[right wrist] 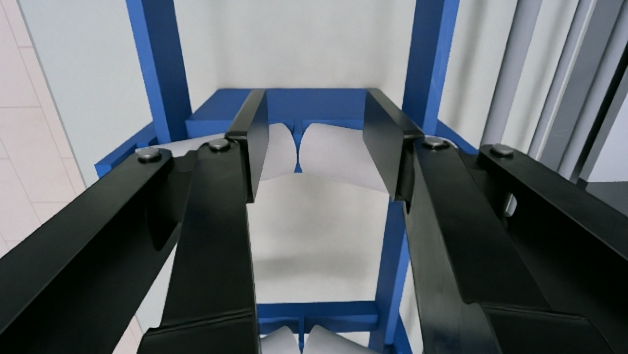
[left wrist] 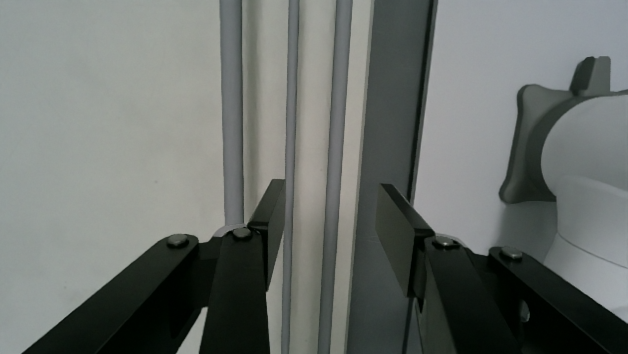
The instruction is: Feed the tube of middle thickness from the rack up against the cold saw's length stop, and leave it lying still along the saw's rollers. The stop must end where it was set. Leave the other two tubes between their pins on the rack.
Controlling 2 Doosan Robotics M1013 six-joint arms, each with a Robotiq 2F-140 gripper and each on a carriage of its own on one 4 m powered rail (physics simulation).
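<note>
In the left wrist view three grey tubes run lengthwise side by side: the thick tube point(left wrist: 232, 110), the thin tube point(left wrist: 292, 100) and the tube of middle thickness point(left wrist: 340, 90) at the right. My left gripper point(left wrist: 331, 203) is open above them; the middle tube runs through the space between its fingers, and the thin tube passes close by the left fingertip. In the right wrist view my right gripper point(right wrist: 316, 114) is open and empty above the saw's blue roller frame point(right wrist: 320, 102), with pale tapered rollers point(right wrist: 336, 152) showing between its fingers. The length stop does not show.
A dark grey rail bed point(left wrist: 395, 100) runs right of the tubes, with a pale carriage plate point(left wrist: 465, 100) and a grey-and-white arm base point(left wrist: 530, 150). Blue side beams point(right wrist: 167, 65) point(right wrist: 430, 60) flank the rollers. Parts of the tubes pass at the right wrist view's right edge.
</note>
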